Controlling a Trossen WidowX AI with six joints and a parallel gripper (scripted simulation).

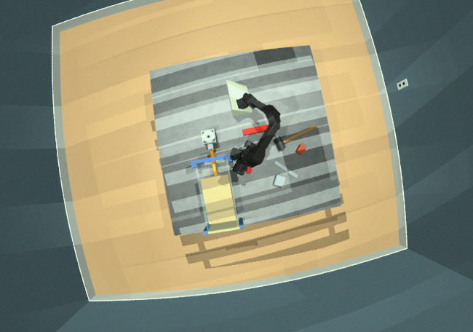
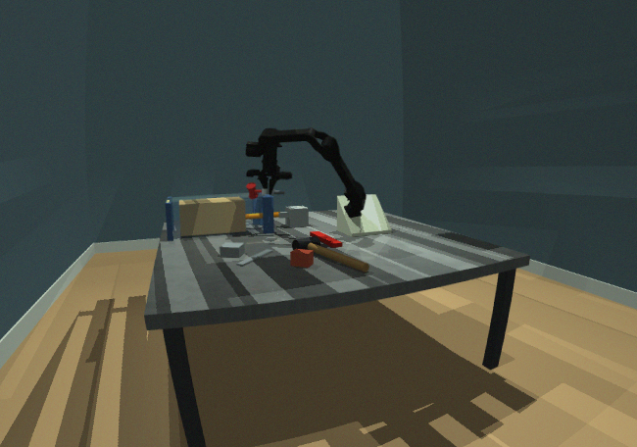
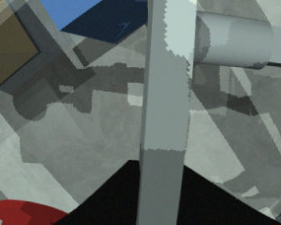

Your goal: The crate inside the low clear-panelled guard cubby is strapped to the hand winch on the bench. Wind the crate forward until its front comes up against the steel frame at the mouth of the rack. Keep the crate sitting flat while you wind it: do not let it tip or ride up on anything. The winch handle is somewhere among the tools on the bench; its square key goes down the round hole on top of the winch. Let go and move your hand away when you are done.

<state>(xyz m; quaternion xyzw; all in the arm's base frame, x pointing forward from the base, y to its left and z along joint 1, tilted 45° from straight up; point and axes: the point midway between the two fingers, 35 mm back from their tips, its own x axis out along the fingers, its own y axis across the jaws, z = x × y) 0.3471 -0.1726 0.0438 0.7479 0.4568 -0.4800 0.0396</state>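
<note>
The red spool-shaped handle grip is 60 mm ahead of my gripper tip, 10 mm to the left of it and 20 mm above it. From my gripper tip the other things lie so: clear-panelled cubby (190 mm ahead, 220 mm to the right, 60 mm below); winch handle (10 mm ahead, 10 mm above); red flat bar (170 mm behind, 180 mm to the left, 170 mm below).
</note>
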